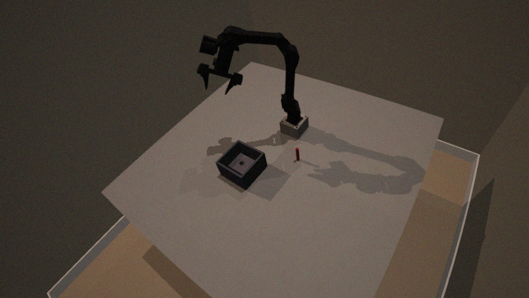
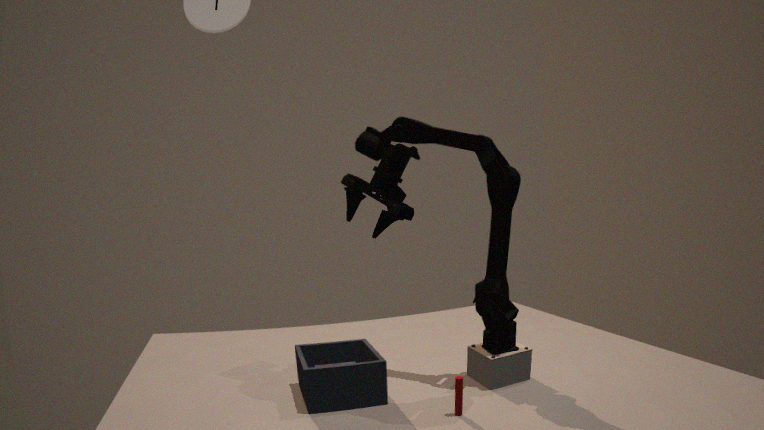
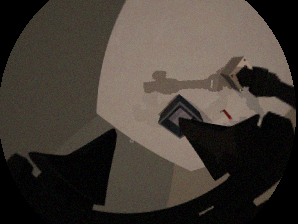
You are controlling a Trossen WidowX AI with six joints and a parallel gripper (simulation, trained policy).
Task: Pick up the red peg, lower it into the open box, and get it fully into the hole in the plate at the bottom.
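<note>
Now: gripper tip 33 cm to the right of the red peg, 30 cm above it and 11 cm past it. From my gripper tip the other things lie so: grey plate (29 cm below, 17 cm to the left, 9 cm ahead); dark blue box (31 cm below, 17 cm to the left, 9 cm ahead).
</note>
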